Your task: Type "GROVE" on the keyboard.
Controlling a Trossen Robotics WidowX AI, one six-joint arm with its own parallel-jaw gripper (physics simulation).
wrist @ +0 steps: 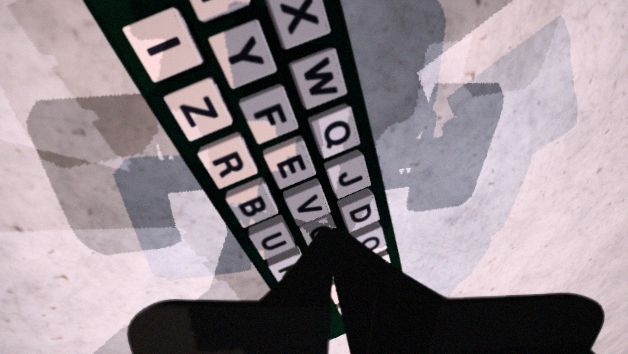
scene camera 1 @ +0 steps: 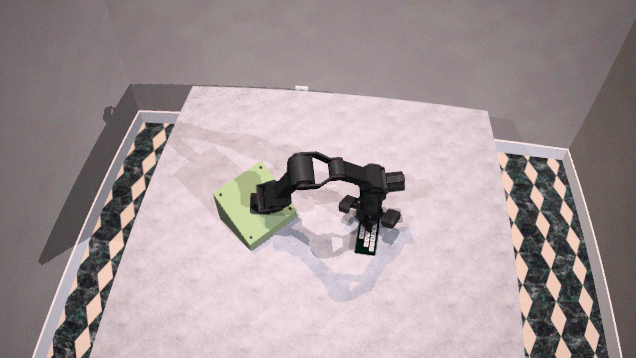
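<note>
The dark green keyboard lies on the table under the gripper, its pale keys in three columns in the wrist view. The R key, E key and V key show there. The round-lettered O key is partly covered by a finger. My gripper is shut and empty. Its tips are over a partly hidden key beside V, with a curved letter like G or C. Whether the tips touch it, I cannot tell. Keys beyond are hidden by the fingers.
The arm's base stands on a light green block to the left on the pale table. The arm arches from it over the table to the keyboard. Arm shadows fall around the keyboard.
</note>
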